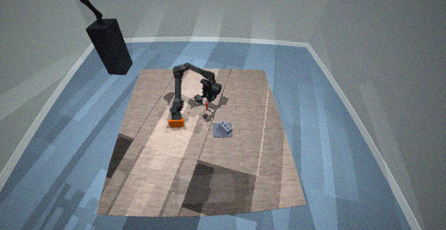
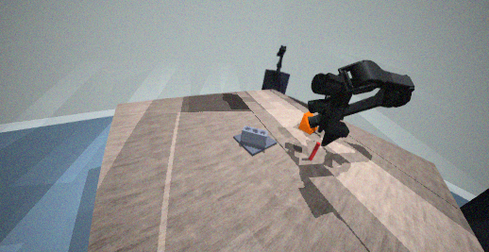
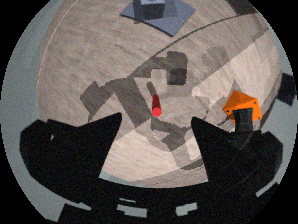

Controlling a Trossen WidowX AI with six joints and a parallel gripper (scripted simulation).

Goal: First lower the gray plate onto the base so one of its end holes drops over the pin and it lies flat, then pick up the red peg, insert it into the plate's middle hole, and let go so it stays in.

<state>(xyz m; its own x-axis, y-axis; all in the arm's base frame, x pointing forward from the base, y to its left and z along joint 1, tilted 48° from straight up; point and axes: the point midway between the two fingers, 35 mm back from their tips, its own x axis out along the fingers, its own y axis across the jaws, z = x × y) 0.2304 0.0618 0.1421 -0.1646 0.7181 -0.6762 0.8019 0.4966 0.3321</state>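
The red peg lies 60 mm below my gripper tip. Also, from my gripper tip: base: 170 mm to the right, 130 mm ahead, 90 mm below; gray plate: 180 mm to the right, 150 mm ahead, 50 mm below.
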